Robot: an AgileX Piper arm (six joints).
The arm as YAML. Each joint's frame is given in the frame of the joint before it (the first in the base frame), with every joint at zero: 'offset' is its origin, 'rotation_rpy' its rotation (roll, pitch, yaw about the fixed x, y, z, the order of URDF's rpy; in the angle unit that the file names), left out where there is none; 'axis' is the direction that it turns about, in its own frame. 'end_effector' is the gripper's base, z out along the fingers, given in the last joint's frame.
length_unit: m
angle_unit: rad
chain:
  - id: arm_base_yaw
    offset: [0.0, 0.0, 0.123]
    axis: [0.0, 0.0, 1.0]
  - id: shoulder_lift
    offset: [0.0, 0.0, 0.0]
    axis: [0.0, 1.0, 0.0]
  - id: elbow
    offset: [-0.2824, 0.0, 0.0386]
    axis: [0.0, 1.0, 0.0]
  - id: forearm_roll
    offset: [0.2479, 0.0, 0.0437]
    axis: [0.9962, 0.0, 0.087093]
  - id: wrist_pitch
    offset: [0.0, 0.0, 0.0]
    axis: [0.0, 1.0, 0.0]
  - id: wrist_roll
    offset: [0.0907, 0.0, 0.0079]
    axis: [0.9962, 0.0, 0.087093]
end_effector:
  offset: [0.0, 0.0, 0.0]
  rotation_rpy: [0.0, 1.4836, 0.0]
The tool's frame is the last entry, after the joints.
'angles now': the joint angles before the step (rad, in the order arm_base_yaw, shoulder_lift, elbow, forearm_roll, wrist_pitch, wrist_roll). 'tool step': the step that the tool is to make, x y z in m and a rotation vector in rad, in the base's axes. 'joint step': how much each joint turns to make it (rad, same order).
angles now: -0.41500 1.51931 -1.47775 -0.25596 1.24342 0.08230
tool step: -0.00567 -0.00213 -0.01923 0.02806 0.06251 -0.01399
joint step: -0.01401 -0.00001 0.06853 0.00000 -0.00001 -0.00001
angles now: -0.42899 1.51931 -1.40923 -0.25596 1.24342 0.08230
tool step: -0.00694 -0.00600 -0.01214 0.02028 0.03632 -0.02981
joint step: -0.02856 -0.00002 0.04384 0.00222 -0.00195 0.00177
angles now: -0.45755 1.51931 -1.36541 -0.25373 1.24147 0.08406
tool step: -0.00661 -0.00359 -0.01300 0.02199 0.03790 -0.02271
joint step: -0.02142 -0.00001 0.04763 0.00194 -0.00349 0.00211
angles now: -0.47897 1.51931 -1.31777 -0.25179 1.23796 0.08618
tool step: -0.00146 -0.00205 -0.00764 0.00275 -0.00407 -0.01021
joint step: -0.00966 -0.00001 0.03021 0.00143 -0.03151 0.00858
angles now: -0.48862 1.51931 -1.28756 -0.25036 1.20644 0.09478
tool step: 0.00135 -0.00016 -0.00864 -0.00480 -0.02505 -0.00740
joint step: 0.00001 0.00001 0.03585 -0.00001 -0.05684 0.02254
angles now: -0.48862 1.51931 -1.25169 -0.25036 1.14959 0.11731
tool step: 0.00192 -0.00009 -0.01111 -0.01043 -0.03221 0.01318
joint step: 0.00001 0.00000 0.04712 -0.00001 -0.08145 0.00701
